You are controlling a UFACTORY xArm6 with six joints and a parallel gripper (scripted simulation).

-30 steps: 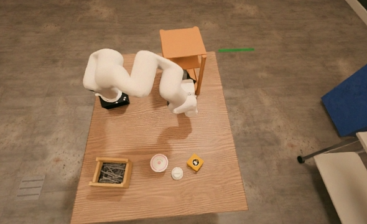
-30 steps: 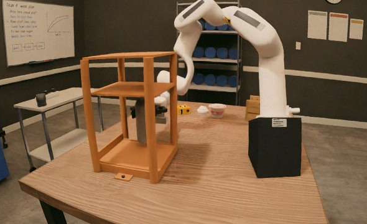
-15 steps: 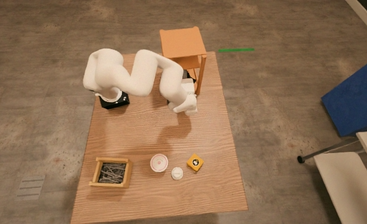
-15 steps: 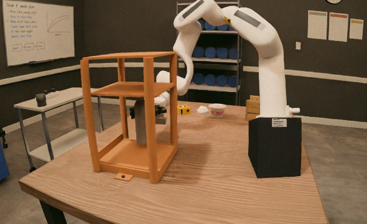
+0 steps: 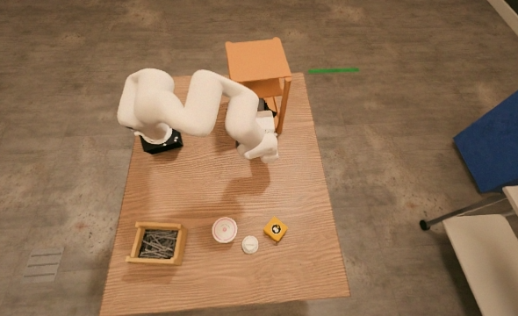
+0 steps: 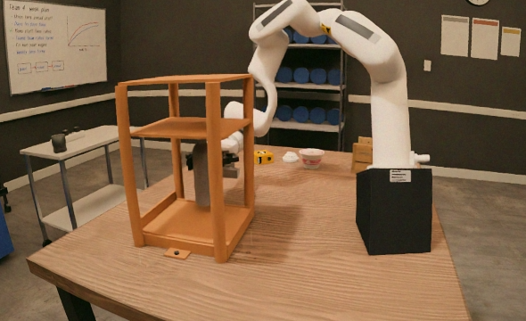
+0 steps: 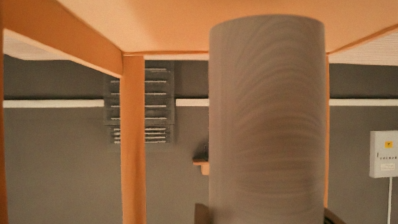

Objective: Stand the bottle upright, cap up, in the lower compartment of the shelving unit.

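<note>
The orange shelving unit is 6 cm to the left of my hand and 3 cm above it. Also, from my hand: grey bottle: 2 cm above.
</note>
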